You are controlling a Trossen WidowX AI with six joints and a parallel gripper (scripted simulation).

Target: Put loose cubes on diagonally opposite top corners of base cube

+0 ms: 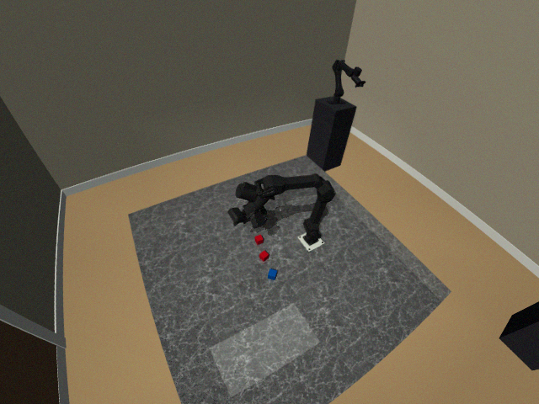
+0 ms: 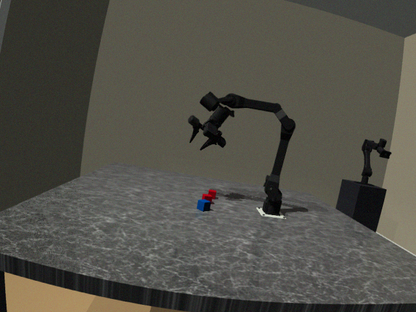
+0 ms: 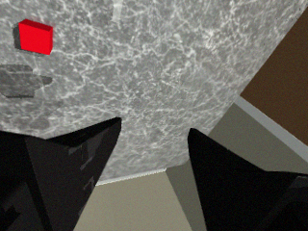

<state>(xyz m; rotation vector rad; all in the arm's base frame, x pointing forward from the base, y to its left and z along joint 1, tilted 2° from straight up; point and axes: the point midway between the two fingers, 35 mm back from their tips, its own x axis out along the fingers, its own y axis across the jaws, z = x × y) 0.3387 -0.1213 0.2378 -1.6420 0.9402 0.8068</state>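
Now: gripper tip 60 mm past the blue base cube, 200 mm to the right of it and 200 mm above it.
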